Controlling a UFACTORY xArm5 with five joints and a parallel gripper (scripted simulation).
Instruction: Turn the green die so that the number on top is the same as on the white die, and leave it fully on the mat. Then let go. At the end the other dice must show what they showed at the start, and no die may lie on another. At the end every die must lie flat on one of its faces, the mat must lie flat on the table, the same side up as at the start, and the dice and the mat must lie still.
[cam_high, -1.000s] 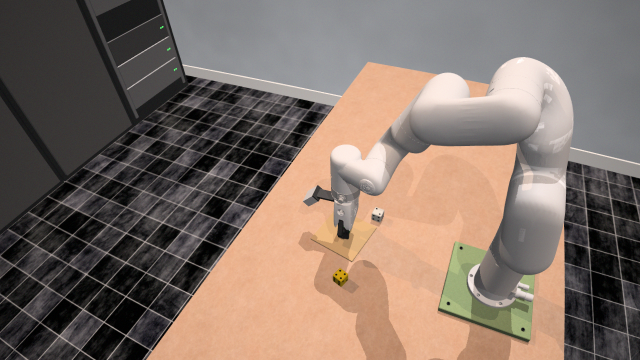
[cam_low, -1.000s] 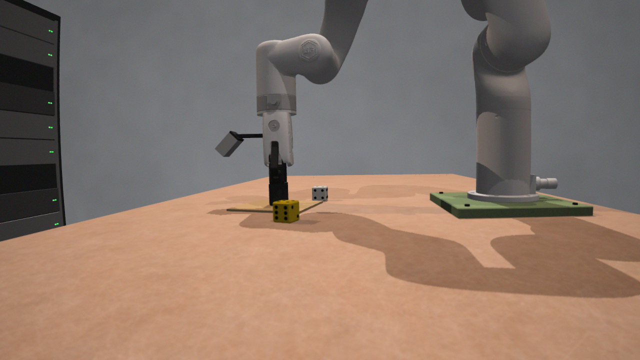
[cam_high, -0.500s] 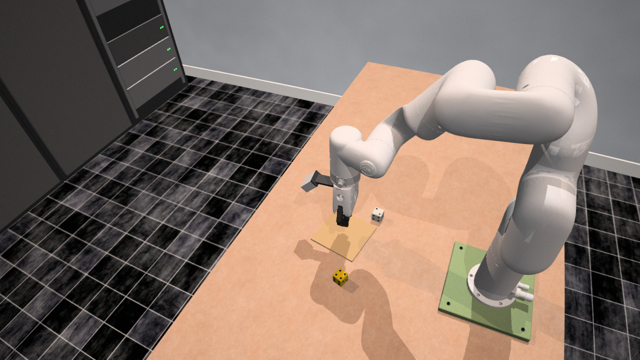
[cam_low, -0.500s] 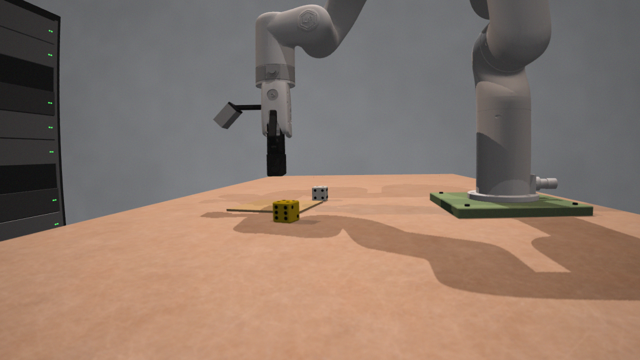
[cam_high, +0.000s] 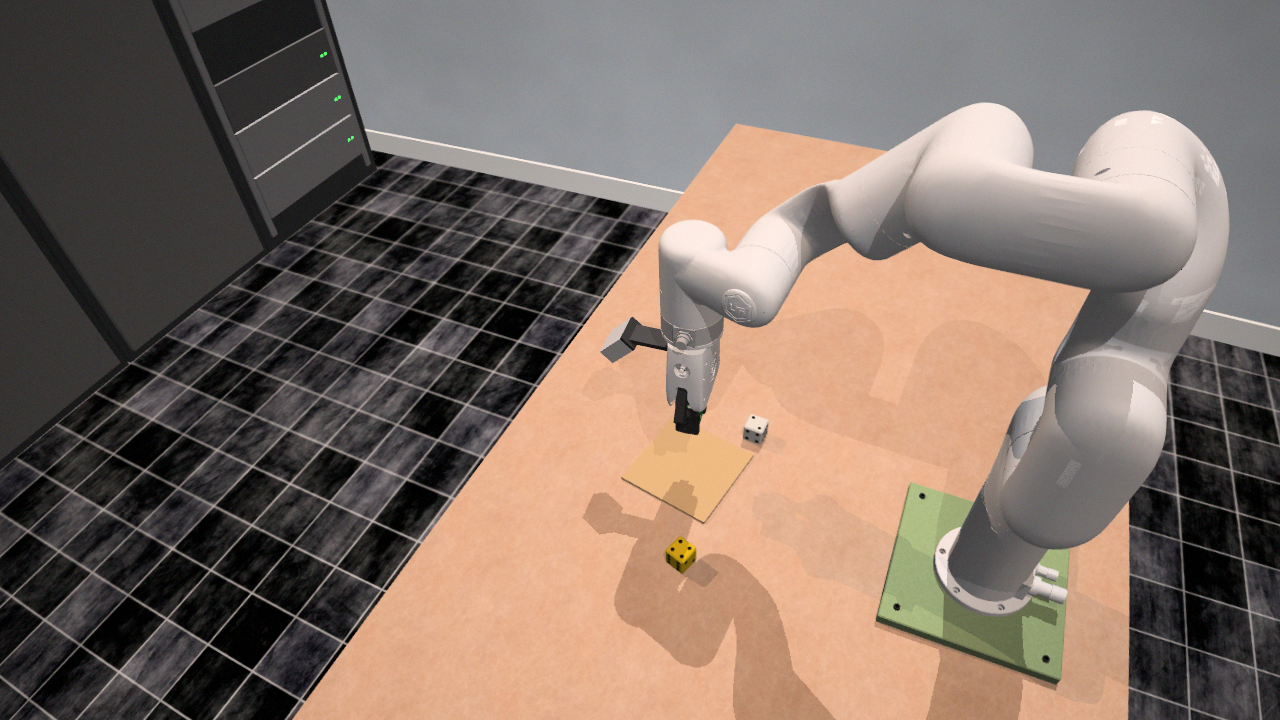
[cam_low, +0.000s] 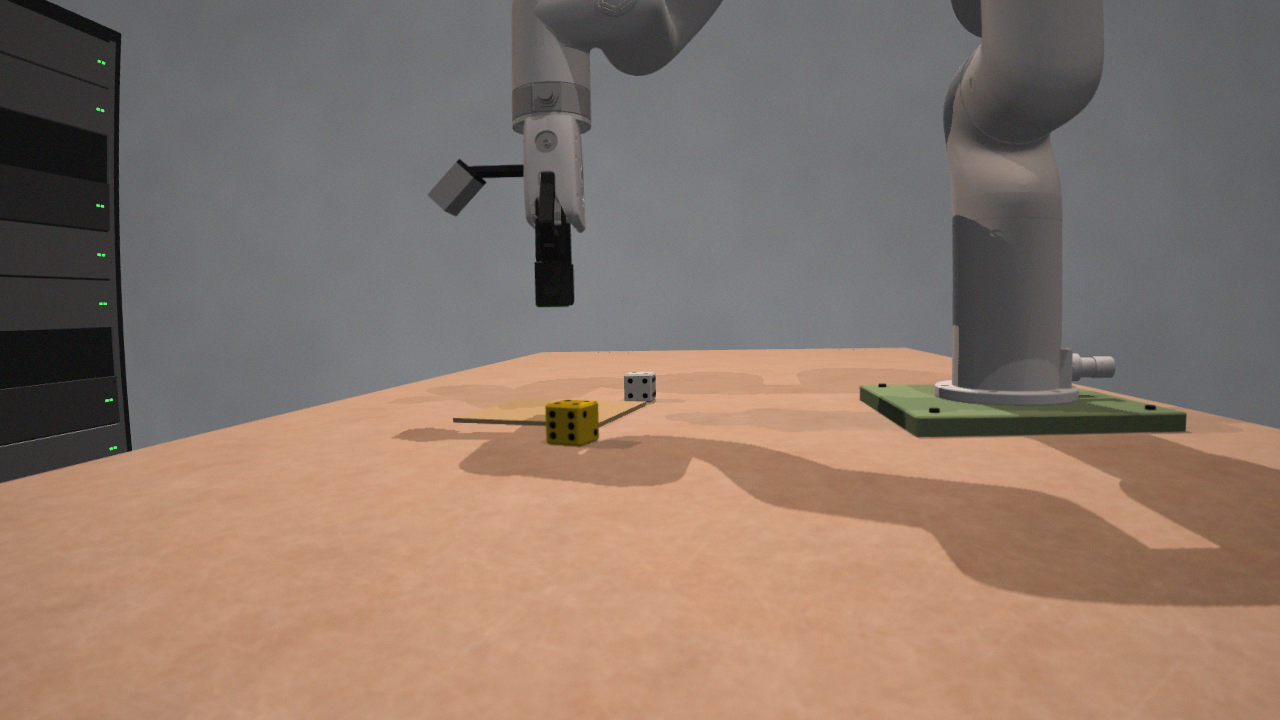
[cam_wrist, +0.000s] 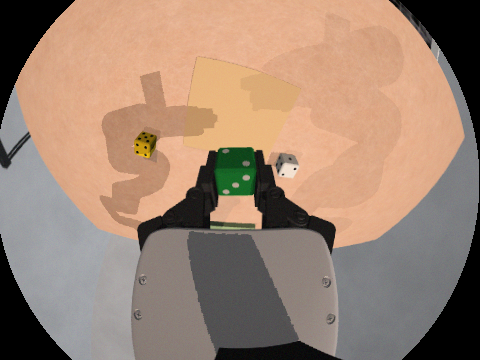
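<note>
The tan mat is 12 cm below my hand. Round my hand: green die 1 cm below; white die 11 cm below, 10 cm to the right, 6 cm behind; yellow die 14 cm to the left, 11 cm below, 5 cm behind.
</note>
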